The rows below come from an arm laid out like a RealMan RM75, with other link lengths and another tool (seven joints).
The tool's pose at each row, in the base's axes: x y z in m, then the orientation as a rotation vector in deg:
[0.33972 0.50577 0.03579 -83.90 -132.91 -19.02]
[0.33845 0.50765 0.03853 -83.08 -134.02 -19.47]
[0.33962 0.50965 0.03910 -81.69 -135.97 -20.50]
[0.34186 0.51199 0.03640 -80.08 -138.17 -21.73]
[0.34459 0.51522 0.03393 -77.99 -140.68 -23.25]
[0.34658 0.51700 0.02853 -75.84 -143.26 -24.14]
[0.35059 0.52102 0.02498 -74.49 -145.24 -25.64]
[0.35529 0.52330 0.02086 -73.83 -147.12 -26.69]
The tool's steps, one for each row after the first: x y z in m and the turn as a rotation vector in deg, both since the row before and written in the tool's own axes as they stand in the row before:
[0.00321 -0.00034 -0.00150 -0.32 -0.32 -1.01]
[0.00139 0.00194 0.00005 -0.74 -0.54 -1.77]
[-0.00023 0.00297 0.00299 -0.88 -0.61 -2.01]
[0.00026 0.00379 0.00310 -1.02 -0.60 -2.42]
[-0.00176 0.00208 0.00537 -0.63 -0.82 -2.39]
[-0.00048 0.00507 0.00435 -1.13 -0.65 -1.75]
[-0.00247 0.00448 0.00426 -1.00 -1.00 -1.27]

